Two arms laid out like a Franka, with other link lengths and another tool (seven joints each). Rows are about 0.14 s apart.
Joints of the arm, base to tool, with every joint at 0 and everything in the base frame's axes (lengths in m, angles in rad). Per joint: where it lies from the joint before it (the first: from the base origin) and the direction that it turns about. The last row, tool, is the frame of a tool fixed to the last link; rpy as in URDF.
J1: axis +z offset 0 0 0.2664
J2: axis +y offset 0 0 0
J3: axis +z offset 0 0 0.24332
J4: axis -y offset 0.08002 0 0
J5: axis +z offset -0.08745 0 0.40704
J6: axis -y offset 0 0 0
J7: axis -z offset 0.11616 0 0
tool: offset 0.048 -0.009 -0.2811 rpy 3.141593 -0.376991 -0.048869
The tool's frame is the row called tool.
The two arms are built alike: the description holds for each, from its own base.
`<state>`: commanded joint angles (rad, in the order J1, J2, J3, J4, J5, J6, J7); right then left.
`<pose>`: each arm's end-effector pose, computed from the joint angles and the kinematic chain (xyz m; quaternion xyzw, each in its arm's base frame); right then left.
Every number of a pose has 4 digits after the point. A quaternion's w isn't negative.
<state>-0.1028 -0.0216 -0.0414 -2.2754 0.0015 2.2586 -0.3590 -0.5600 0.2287 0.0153 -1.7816 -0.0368 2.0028 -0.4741</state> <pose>0.6062 -0.0791 0.0420 -0.9785 -0.0809 -0.1893 0.0159 0.6019 -0.3562 0.1086 0.9828 -0.0491 0.1770 0.0210</pose>
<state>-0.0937 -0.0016 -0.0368 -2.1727 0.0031 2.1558 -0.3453 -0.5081 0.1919 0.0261 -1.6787 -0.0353 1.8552 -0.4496</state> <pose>0.6207 -0.0732 0.0685 -0.9803 -0.0800 -0.1797 0.0182 0.6213 -0.3194 0.1695 0.9840 -0.0333 0.1744 0.0163</pose>
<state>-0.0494 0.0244 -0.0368 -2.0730 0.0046 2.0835 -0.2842 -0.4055 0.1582 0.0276 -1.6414 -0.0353 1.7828 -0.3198</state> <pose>0.6407 -0.0499 0.0954 -0.9809 -0.0716 -0.1804 0.0163 0.6438 -0.2576 0.2031 0.9833 -0.0467 0.1746 0.0207</pose>
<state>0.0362 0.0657 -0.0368 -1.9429 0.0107 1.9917 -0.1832 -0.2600 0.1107 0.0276 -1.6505 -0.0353 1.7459 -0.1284</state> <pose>0.6618 0.0012 0.1268 -0.9817 -0.0627 -0.1790 0.0163 0.6623 -0.1686 0.2249 0.9814 -0.0692 0.1770 0.0279</pose>
